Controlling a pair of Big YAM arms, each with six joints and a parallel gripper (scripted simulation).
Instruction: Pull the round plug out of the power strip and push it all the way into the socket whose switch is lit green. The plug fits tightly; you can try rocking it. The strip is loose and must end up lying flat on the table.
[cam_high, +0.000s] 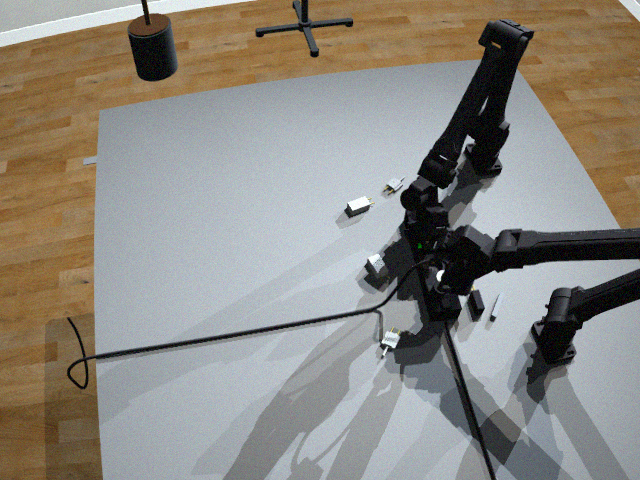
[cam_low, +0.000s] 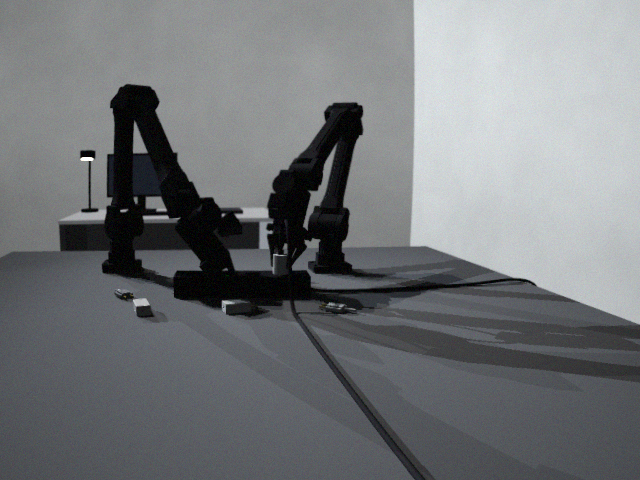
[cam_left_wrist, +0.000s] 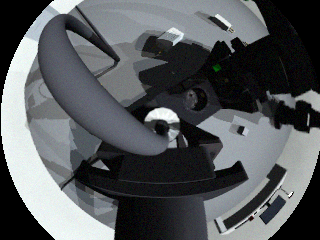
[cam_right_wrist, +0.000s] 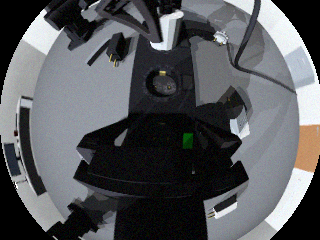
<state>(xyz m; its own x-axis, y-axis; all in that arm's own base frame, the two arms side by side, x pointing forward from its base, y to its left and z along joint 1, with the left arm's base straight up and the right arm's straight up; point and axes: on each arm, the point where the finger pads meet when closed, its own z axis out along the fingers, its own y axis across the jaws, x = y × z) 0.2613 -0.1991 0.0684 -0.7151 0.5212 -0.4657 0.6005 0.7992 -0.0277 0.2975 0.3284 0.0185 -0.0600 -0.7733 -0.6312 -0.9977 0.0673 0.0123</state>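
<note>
Now: left hand 90 mm past the black adapter, 20 mm to the right of it and 60 mm above it. Also, from my left hand: round white plug right at my left hand; then thin grey bar 150 mm behind, 50 mm to the left, 70 mm below; then small cube 160 mm behind, 180 mm to the right, 70 mm below.
</note>
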